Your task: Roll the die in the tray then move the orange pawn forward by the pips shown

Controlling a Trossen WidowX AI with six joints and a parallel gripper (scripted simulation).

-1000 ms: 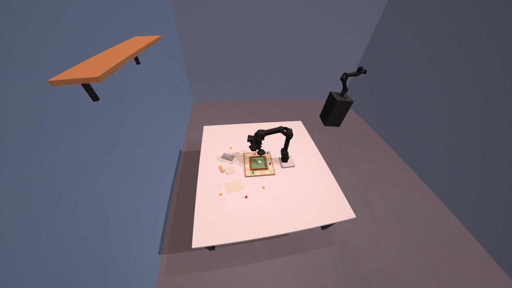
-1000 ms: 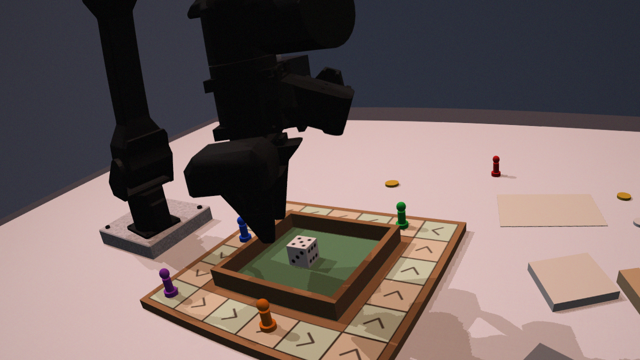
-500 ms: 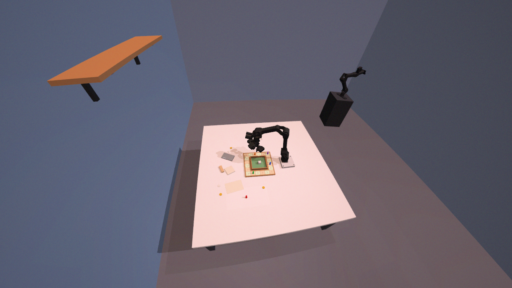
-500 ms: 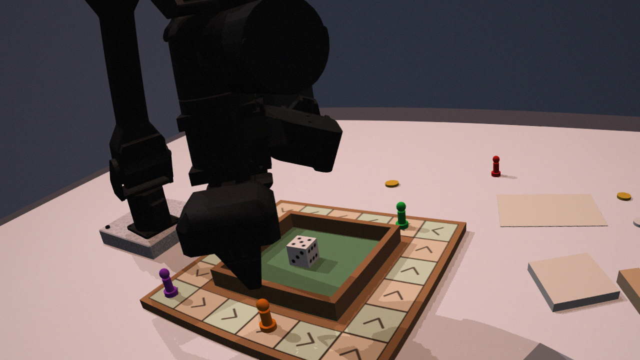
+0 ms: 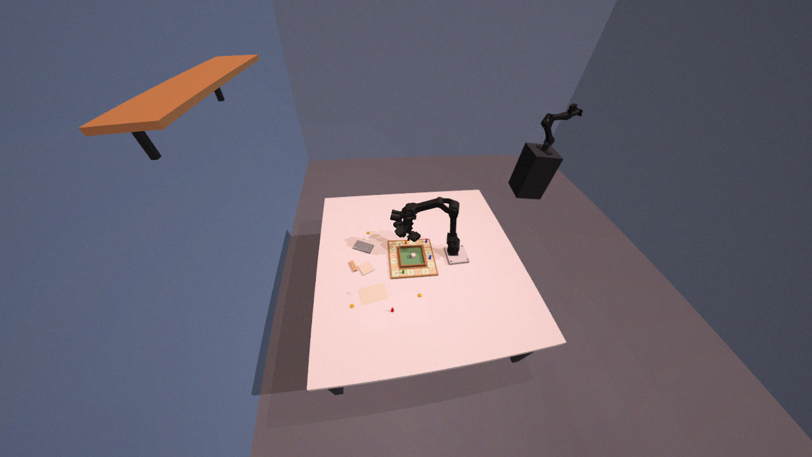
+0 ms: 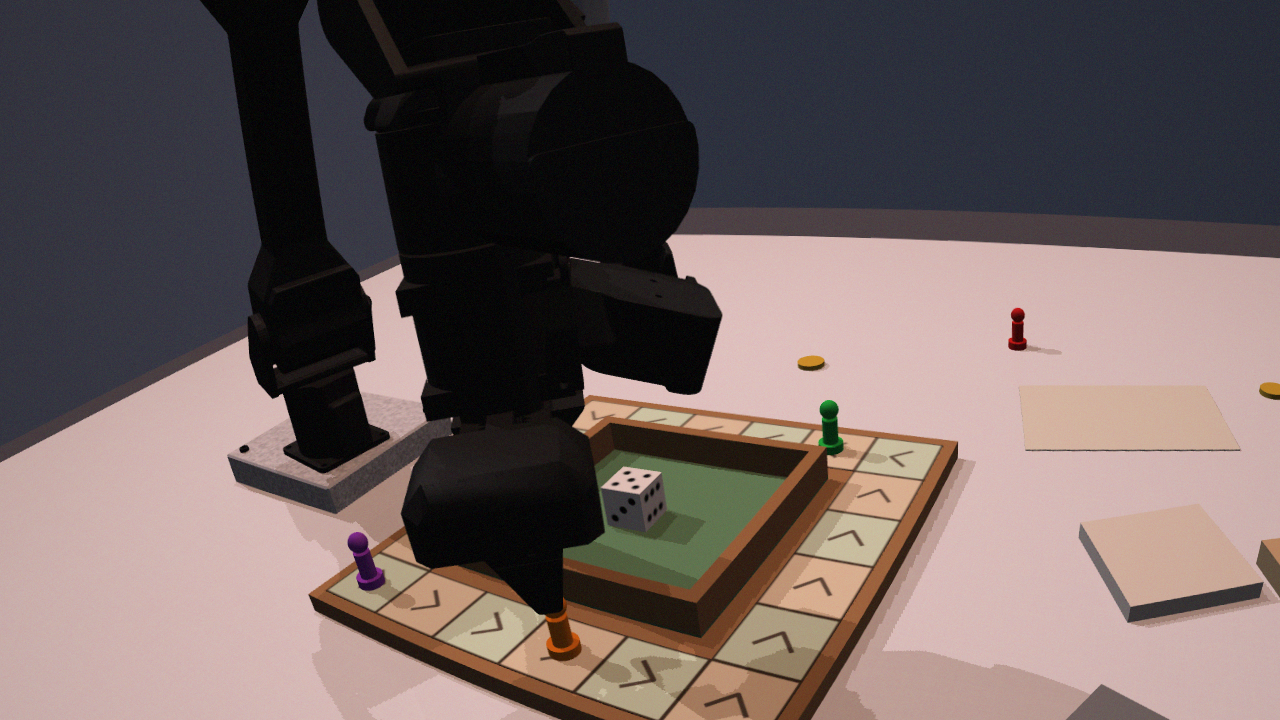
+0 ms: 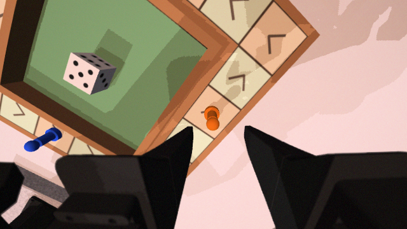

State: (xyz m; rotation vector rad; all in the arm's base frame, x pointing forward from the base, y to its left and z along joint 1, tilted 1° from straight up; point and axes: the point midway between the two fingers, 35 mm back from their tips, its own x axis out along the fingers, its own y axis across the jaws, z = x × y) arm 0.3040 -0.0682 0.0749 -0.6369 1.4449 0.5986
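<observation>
My gripper tip is 3 cm above the orange pawn. From my gripper tip the other things lie so: white die 5 cm behind, 11 cm to the left, 3 cm below; purple pawn 14 cm behind, 2 cm to the right, 3 cm below; green tray 4 cm behind, 11 cm to the left, 5 cm below.
</observation>
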